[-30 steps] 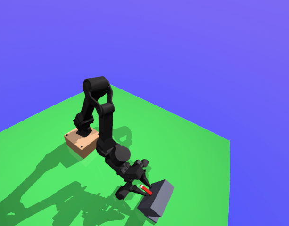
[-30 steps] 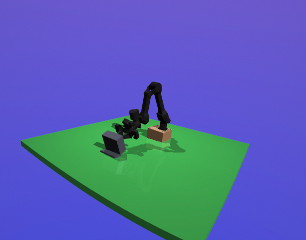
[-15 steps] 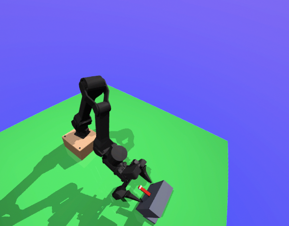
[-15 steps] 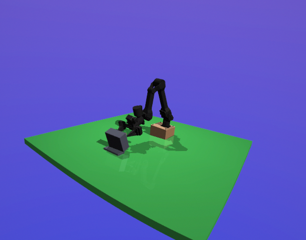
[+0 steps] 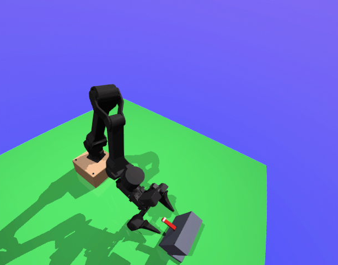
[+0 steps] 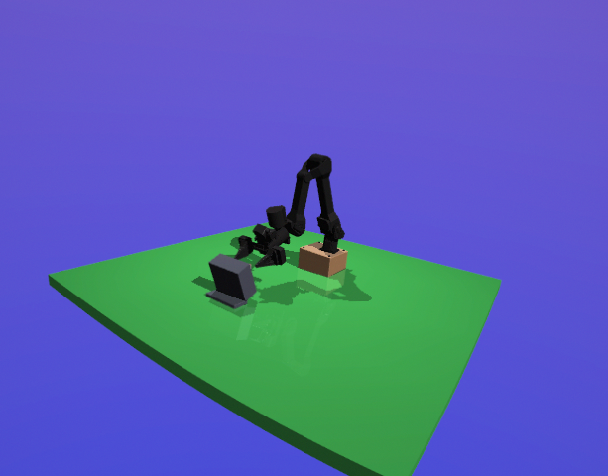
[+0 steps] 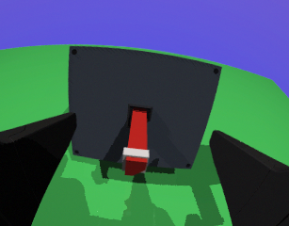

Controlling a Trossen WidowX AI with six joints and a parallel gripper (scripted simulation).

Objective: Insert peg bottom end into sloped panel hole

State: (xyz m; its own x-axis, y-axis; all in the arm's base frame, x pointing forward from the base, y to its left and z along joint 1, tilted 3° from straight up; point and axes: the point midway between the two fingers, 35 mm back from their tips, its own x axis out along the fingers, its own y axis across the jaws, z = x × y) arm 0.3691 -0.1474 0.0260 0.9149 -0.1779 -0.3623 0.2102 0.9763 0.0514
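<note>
Now: gripper tip 20 mm above the red peg. The rest, counted from my gripper tip: grey sloped panel 60 mm ahead, 10 mm to the right, 30 mm below; then thin grey foot 80 mm ahead, 10 mm to the right, 100 mm below.
</note>
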